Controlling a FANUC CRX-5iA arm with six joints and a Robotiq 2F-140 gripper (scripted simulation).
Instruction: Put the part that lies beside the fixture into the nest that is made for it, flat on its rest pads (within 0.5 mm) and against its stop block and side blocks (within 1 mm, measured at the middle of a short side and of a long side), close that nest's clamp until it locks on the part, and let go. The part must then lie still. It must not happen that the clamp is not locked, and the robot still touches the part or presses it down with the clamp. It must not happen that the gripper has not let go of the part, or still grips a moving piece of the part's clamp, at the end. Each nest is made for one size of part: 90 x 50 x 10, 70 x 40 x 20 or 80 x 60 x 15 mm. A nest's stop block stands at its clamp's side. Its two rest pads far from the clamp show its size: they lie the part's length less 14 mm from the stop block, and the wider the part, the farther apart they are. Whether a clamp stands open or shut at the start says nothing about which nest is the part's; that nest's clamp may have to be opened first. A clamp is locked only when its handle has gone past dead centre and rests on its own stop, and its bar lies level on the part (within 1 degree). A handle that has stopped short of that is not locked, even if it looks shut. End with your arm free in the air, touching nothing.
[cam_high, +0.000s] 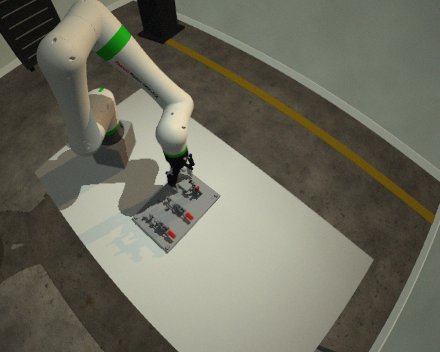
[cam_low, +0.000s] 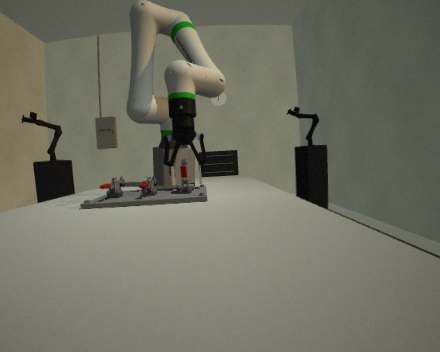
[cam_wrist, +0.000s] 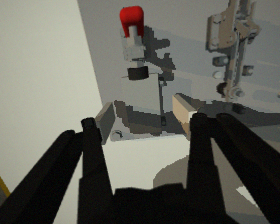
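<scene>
Now: the grey part 3 cm below my hand. The rest, counted from my hand: grey fixture plate (4 cm ahead, 12 cm to the right, 5 cm below).
</scene>
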